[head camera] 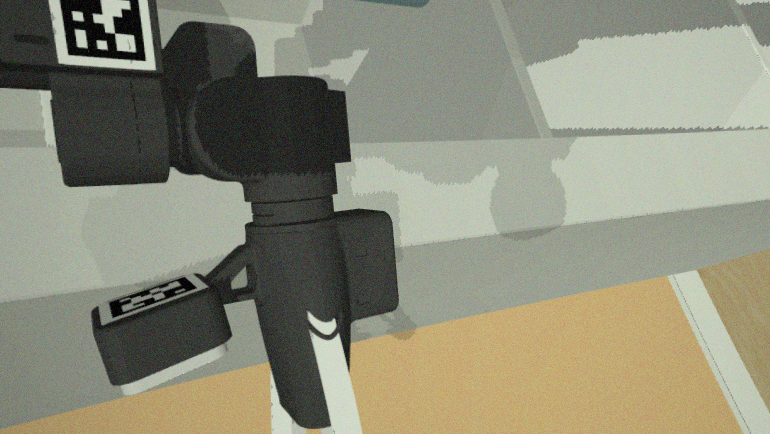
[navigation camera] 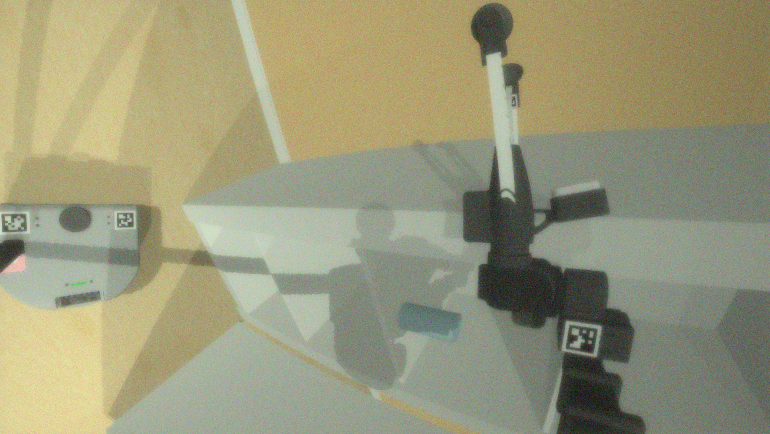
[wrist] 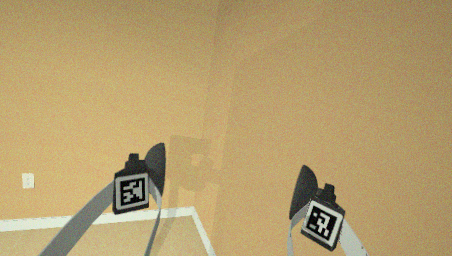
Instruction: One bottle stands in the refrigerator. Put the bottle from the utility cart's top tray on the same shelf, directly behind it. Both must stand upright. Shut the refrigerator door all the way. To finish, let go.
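Where they show: gripper, fingertip midpoint: [navigation camera: 499, 38] [wrist: 229, 172]; robot's base at its link origin: [navigation camera: 76, 218].
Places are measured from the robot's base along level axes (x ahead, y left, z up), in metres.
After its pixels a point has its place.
Observation:
A teal bottle [head camera: 404, 2] @[y -0.585, x -0.192, z 0.962 m] [navigation camera: 429, 321] @[y -0.558, x -0.211, z 1.017 m] is inside the pale grey refrigerator [head camera: 458, 280] @[y -0.497, x 0.115, z 0.967 m] [navigation camera: 647, 248] @[y -0.367, x 0.016, z 1.359 m]; in the head camera its lower edge shows at the top border. It looks upright in the turned navigation view, though its base is hard to make out. My gripper [navigation camera: 502, 48] @[y -0.307, x 0.249, z 1.202 m] [wrist: 229, 172] @[y -0.307, x 0.249, z 1.202 m] is open, with nothing between its fingers. It points past the refrigerator's grey side toward the orange wall, away from the bottle. In the head camera the gripper's body shows, and its fingertips are out of frame. A second bottle and the utility cart do not show.
My grey base [navigation camera: 121, 242] @[y -0.117, x -0.074, z 0.160 m] is at the left of the navigation view. A grey panel [navigation camera: 215, 388] @[y -0.331, x -0.619, z 0.309 m], possibly the refrigerator door, lies along the lower edge, beyond a narrow gap. The orange wall [head camera: 512, 372] @[y -0.814, x 0.388, z 0.618 m] [navigation camera: 377, 80] @[y -0.758, x 0.510, z 0.711 m] [wrist: 280, 90] @[y -0.498, x 1.075, z 1.278 m] has a white baseboard [navigation camera: 258, 80] @[y -0.667, x 0.677, z 0.040 m] and an outlet [wrist: 28, 180] @[y 1.099, x 1.475, z 0.403 m].

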